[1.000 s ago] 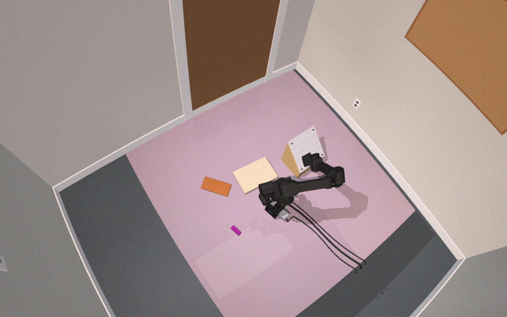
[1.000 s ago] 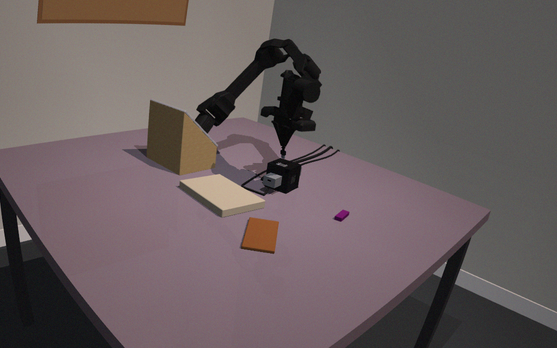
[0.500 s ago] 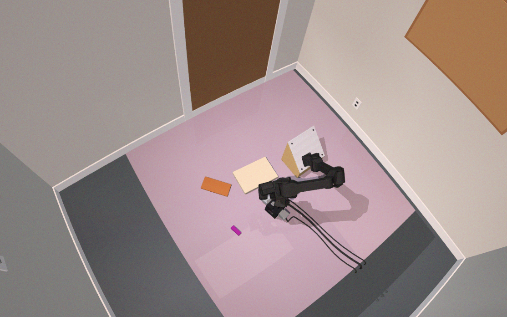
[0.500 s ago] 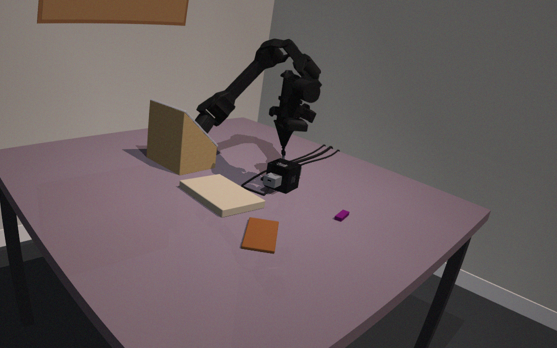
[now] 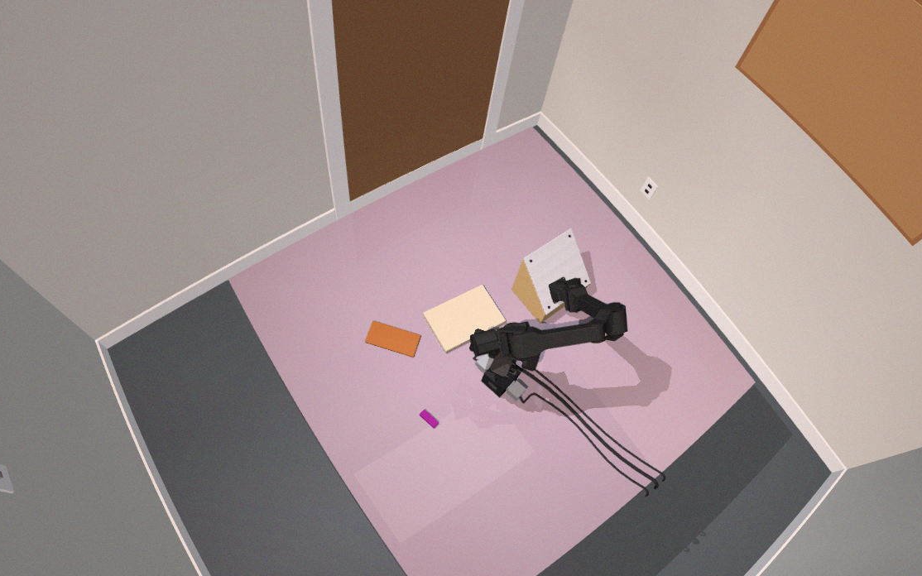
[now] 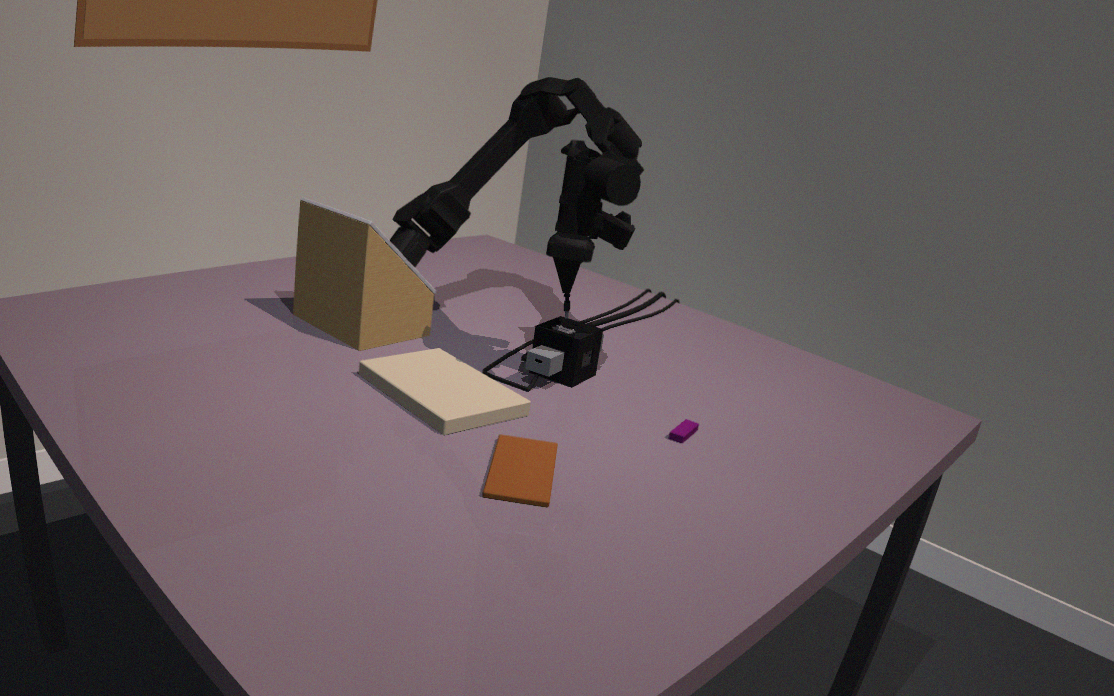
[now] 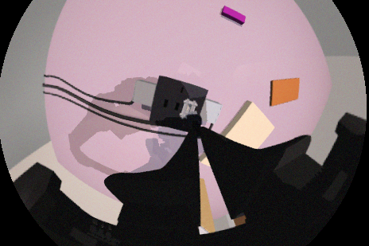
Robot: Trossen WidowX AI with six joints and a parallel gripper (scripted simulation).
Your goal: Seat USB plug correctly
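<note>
Right now the USB plug is 2 cm below my gripper tip. Round my gripper tip: magenta block: 24 cm ahead, 2 cm to the left, 13 cm below; then cream slab: 2 cm behind, 20 cm to the right, 12 cm below; then orange pad: 20 cm ahead, 25 cm to the right, 13 cm below.
</note>
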